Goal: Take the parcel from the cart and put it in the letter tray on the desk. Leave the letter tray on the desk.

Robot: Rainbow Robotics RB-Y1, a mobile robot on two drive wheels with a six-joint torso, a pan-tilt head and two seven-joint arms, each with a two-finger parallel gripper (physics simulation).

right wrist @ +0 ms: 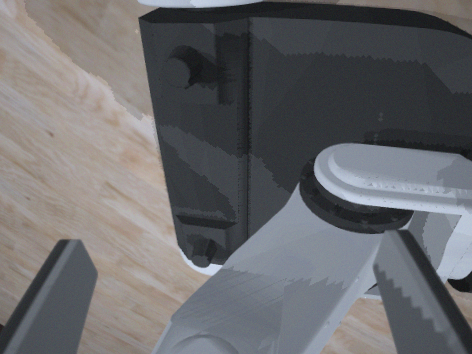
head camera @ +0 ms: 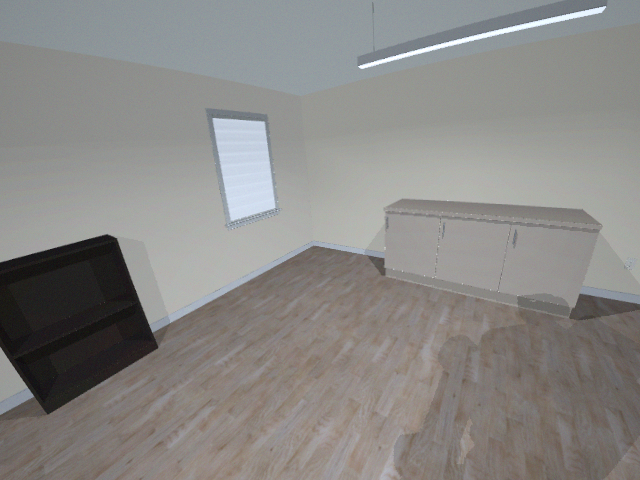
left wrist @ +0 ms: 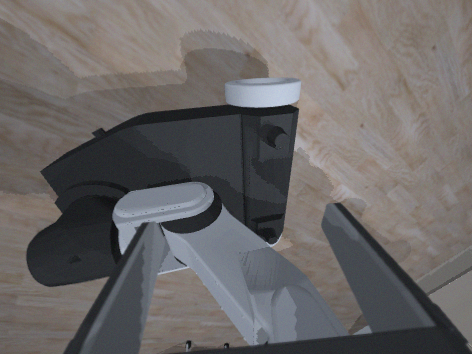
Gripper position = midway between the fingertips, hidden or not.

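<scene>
Visible to me: a window [head camera: 241,144]; my left gripper [left wrist: 242,223]; my right gripper [right wrist: 232,254].
</scene>
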